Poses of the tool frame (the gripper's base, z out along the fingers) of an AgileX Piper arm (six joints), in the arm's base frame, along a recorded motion.
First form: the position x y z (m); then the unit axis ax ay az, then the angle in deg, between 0 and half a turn.
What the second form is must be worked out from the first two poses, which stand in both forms.
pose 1, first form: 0.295, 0.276, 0.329, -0.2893, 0.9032, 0.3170, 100.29
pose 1, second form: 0.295, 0.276, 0.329, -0.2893, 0.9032, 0.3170, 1.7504
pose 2, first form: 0.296, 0.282, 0.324, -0.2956, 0.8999, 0.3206, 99.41
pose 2, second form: 0.296, 0.282, 0.324, -0.2956, 0.8999, 0.3206, 1.7350
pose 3, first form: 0.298, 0.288, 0.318, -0.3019, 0.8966, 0.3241, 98.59
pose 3, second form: 0.298, 0.288, 0.318, -0.3019, 0.8966, 0.3241, 1.7207
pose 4, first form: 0.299, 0.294, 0.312, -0.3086, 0.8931, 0.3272, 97.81
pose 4, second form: 0.299, 0.294, 0.312, -0.3086, 0.8931, 0.3272, 1.7071
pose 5, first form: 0.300, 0.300, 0.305, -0.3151, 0.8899, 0.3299, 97.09
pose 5, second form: 0.300, 0.300, 0.305, -0.3151, 0.8899, 0.3299, 1.6945
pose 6, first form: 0.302, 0.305, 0.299, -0.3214, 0.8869, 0.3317, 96.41
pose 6, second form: 0.302, 0.305, 0.299, -0.3214, 0.8869, 0.3317, 1.6827
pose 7, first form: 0.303, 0.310, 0.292, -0.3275, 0.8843, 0.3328, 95.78
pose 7, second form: 0.303, 0.310, 0.292, -0.3275, 0.8843, 0.3328, 1.6717
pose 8, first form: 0.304, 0.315, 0.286, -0.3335, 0.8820, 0.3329, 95.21
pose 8, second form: 0.304, 0.315, 0.286, -0.3335, 0.8820, 0.3329, 1.6617
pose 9, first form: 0.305, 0.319, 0.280, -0.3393, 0.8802, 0.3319, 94.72
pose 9, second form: 0.305, 0.319, 0.280, -0.3393, 0.8802, 0.3319, 1.6532
